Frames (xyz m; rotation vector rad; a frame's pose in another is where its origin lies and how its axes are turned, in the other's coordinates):
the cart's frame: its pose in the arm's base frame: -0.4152 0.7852 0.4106 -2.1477 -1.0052 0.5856
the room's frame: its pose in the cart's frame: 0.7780 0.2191 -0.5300 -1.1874 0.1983 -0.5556
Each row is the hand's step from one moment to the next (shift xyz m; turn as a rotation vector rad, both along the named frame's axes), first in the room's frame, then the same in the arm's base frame.
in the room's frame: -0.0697 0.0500 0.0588 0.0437 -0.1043 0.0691
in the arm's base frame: 0.0569 -0.0731 -0.0473 -0.0567 0.0742 -0.0940
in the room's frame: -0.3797 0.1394 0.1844 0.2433 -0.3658 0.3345
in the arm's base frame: 0.1348 -0.3806 -0.1861 -0.1446 0.3569 -0.3957
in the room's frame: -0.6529 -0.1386 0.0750 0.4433 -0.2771 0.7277
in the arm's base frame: -0.2066 -0.5897 -0.2464 0.1331 0.5700 -0.6784
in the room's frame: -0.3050 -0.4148 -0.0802 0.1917 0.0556 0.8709
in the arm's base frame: -0.4568 -0.2042 -0.1453 0.4456 0.2629 -0.7284
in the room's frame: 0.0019 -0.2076 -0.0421 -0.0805 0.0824 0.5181
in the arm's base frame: -0.2024 0.0468 -0.0413 0.2751 -0.0432 -0.4518
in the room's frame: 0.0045 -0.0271 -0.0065 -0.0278 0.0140 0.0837
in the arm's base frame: -0.0261 0.0101 -0.0037 0.0425 -0.0214 -0.0756
